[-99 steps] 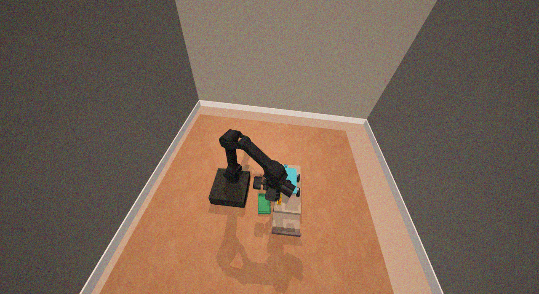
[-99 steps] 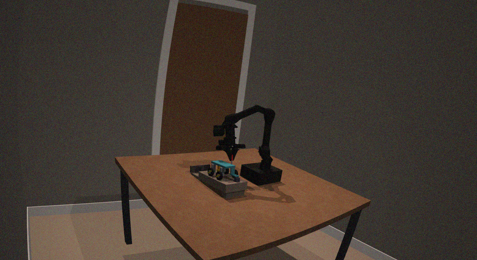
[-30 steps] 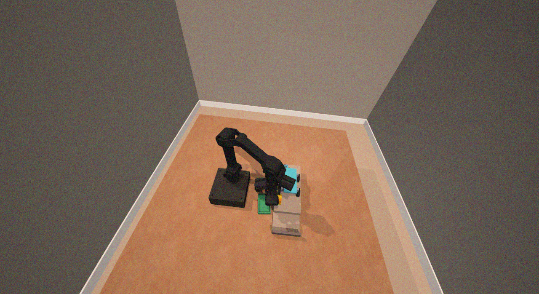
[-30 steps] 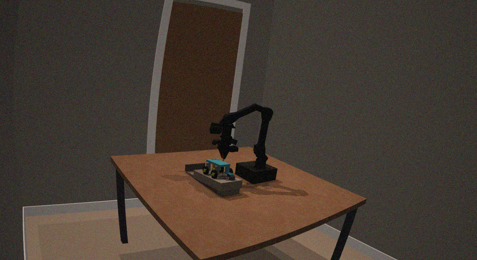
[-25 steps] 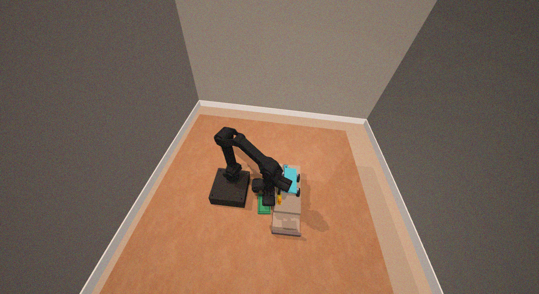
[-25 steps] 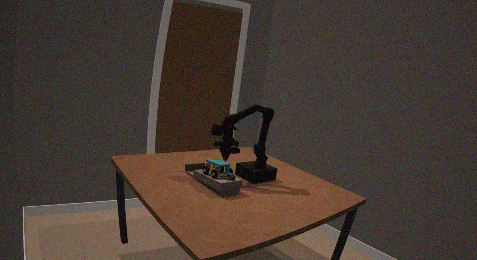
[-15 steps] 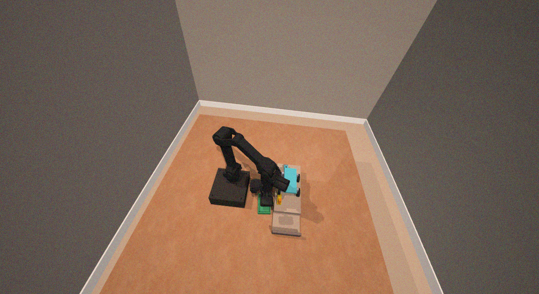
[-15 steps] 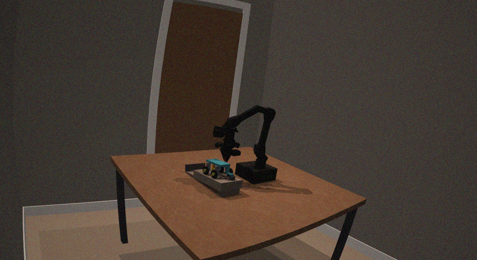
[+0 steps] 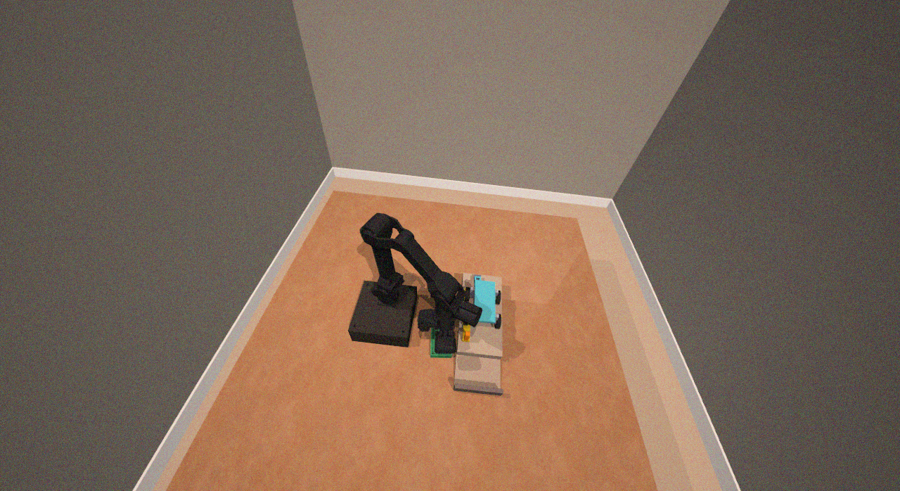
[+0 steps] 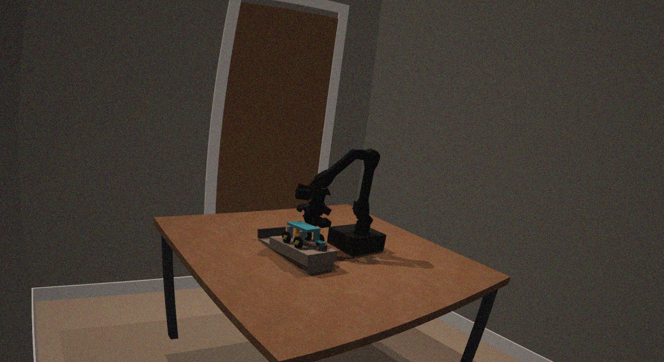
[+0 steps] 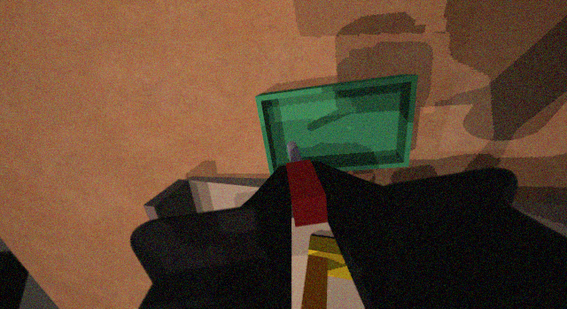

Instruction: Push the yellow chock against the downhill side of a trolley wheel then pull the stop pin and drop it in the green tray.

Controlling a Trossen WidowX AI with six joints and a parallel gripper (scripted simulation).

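My gripper tip is now 80 mm above the green tray, 30 mm to the right of it and 10 mm past it. From my gripper tip the other things lie so: red-headed stop pin: right at my gripper tip; then yellow chock: 70 mm ahead, 40 mm to the left, 10 mm above; then grey ramp: 130 mm to the left, 120 mm ahead, 20 mm below.
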